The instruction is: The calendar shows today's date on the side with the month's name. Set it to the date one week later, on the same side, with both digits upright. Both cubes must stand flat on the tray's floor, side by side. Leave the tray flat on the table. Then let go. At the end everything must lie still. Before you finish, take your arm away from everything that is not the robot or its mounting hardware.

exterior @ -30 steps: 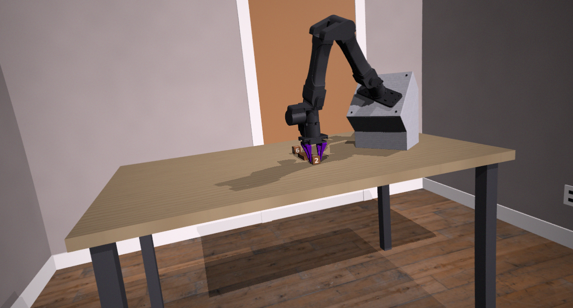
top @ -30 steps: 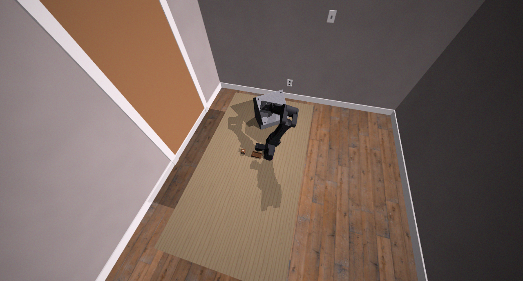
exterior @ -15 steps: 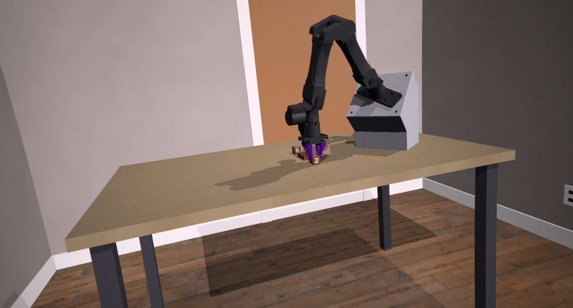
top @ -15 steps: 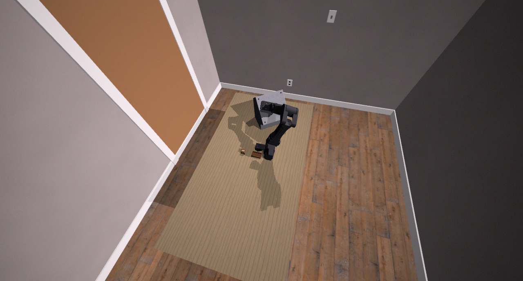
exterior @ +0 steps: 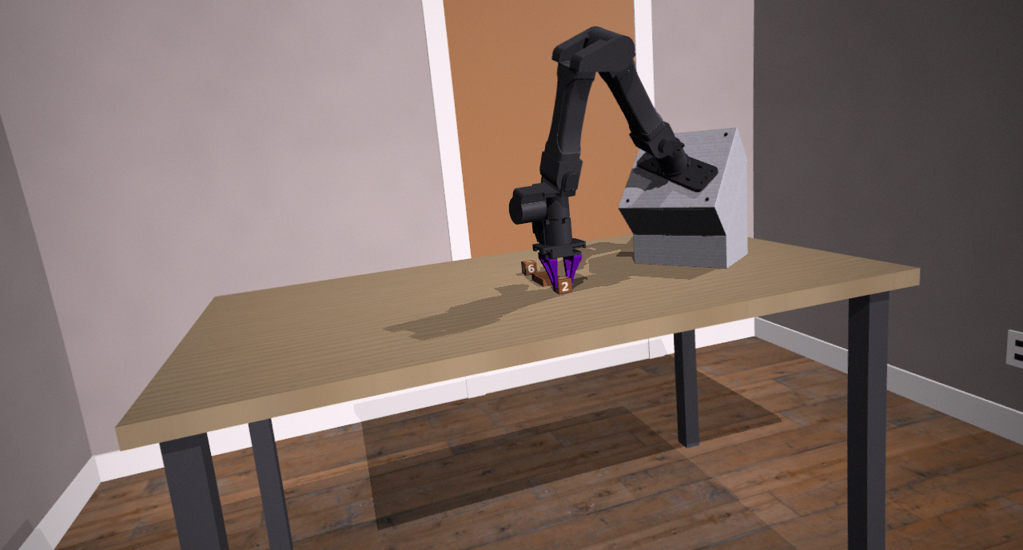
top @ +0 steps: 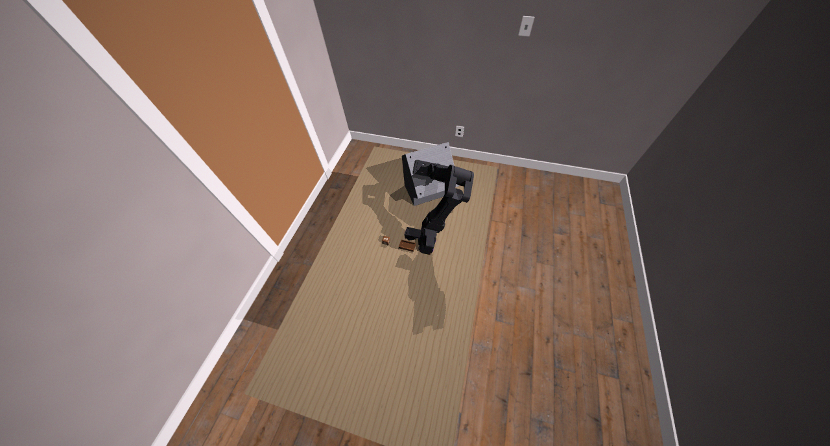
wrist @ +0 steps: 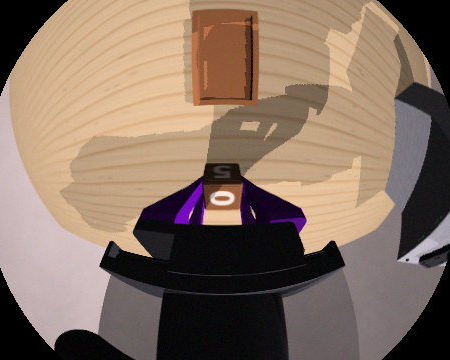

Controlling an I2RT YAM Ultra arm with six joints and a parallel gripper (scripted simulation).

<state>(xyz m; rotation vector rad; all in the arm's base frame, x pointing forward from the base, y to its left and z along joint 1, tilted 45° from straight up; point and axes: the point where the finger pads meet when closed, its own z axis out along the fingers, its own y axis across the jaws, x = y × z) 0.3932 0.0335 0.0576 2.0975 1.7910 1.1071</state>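
My hand is 110 mm to the left of the brown tray and 10 mm above it.
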